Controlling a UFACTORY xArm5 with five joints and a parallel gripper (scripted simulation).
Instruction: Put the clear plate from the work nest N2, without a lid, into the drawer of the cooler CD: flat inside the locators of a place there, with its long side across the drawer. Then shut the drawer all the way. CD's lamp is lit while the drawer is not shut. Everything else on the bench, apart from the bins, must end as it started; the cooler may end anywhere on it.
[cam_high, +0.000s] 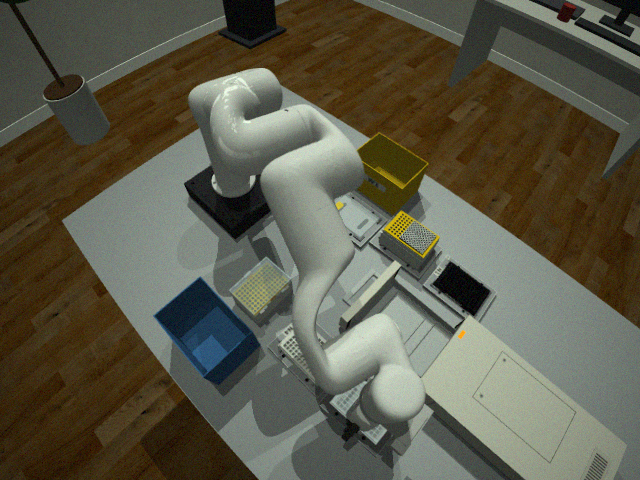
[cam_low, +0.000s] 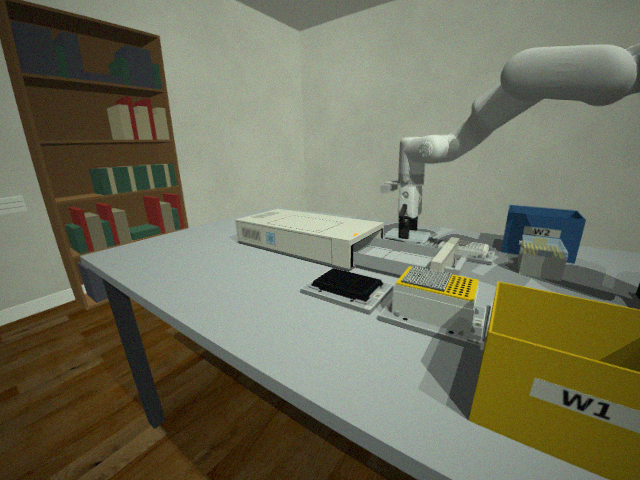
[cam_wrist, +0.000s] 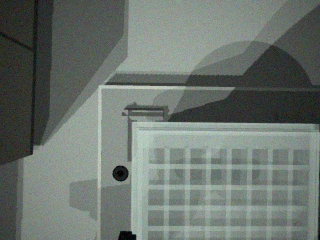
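The drawer is 3 cm behind my hand and 20 cm to the left of it. Also, from my hand: cooler CD: 12 cm ahead, 19 cm to the left; then clear plate: 1 cm below; then white plate: 17 cm behind, 1 cm to the left, 2 cm below.
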